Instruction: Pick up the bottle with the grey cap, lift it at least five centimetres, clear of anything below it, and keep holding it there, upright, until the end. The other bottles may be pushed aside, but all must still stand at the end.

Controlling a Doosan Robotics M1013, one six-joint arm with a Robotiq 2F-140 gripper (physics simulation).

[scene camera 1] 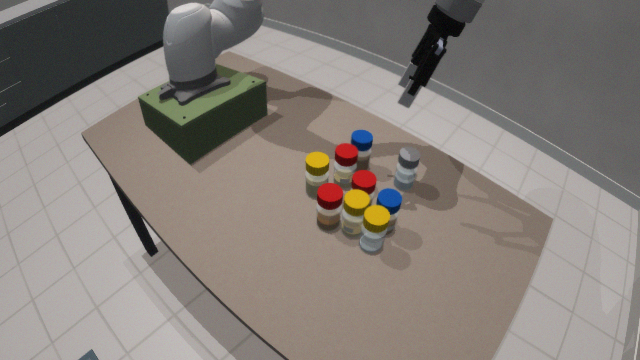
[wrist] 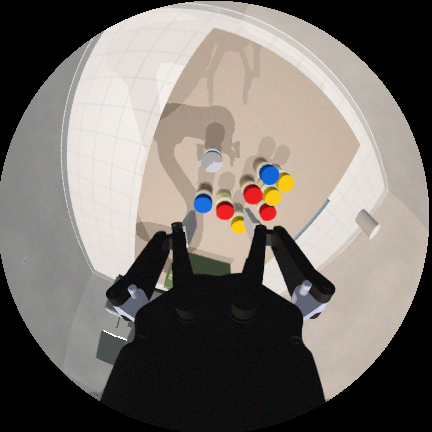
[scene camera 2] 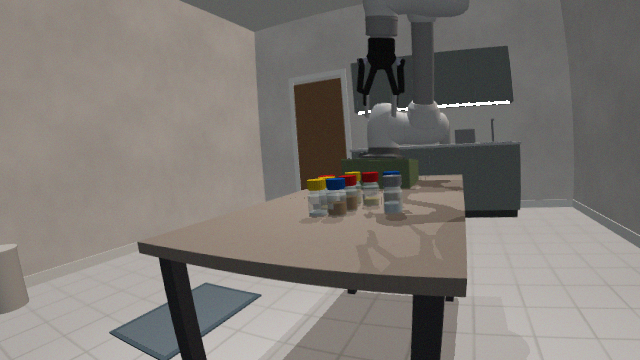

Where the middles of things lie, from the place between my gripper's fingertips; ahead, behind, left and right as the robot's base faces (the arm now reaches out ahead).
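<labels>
The yellow-capped bottle [scene camera 1: 376, 218] stands 18 cm to the right of my hand and 10 cm ahead of it, 22 cm below. As for the grey-capped bottle [scene camera 1: 406, 169], my hand is 22 cm above it, 3 cm short of it and 3 cm to the right of it.
</labels>
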